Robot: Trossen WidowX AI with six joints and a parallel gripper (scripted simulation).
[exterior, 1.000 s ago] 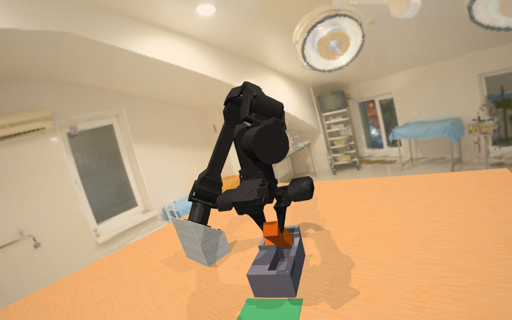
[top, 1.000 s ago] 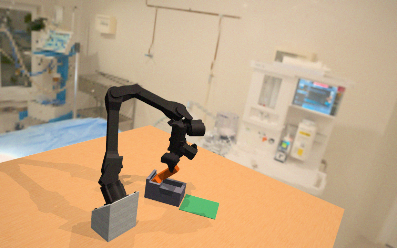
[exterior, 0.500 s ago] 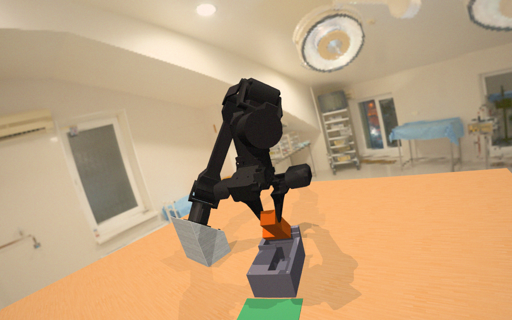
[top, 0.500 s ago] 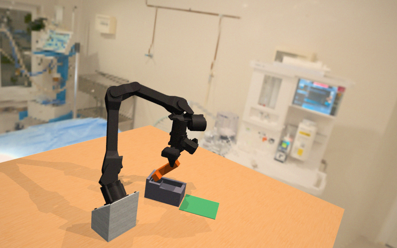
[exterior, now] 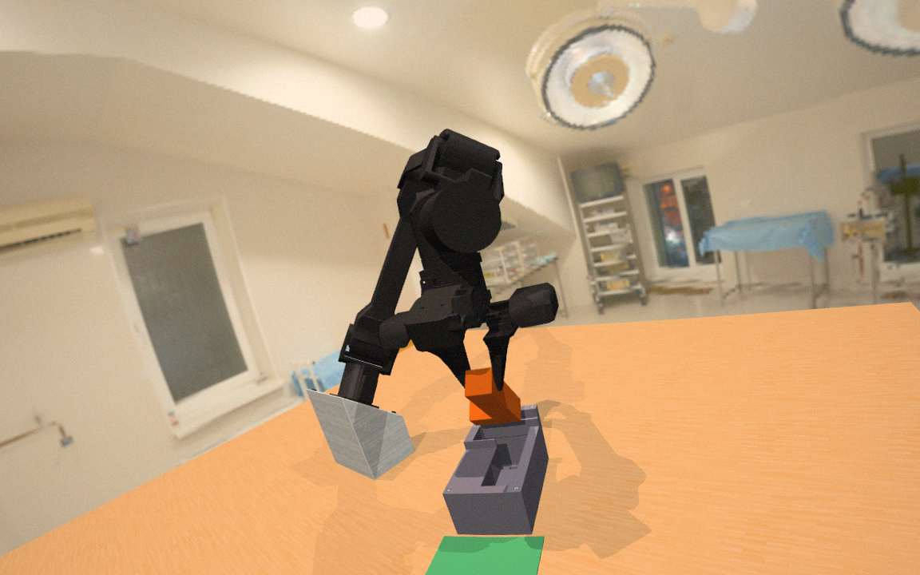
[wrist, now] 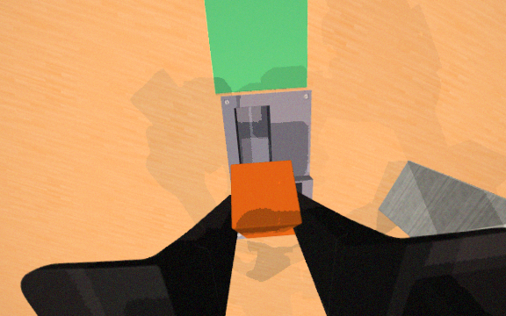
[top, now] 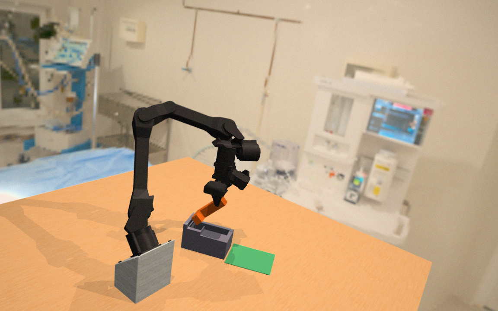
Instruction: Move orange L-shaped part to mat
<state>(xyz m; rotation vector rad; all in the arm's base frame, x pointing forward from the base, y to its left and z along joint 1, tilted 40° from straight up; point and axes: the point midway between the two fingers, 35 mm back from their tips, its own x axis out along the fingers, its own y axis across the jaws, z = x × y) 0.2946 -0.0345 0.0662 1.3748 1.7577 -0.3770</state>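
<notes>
Right now my gripper tip is 170 mm above the green mat, 130 mm to the left of it and 50 mm short of it. Round my gripper tip: orange L-shaped part: 30 mm below, 30 mm behind, 20 mm to the left.
</notes>
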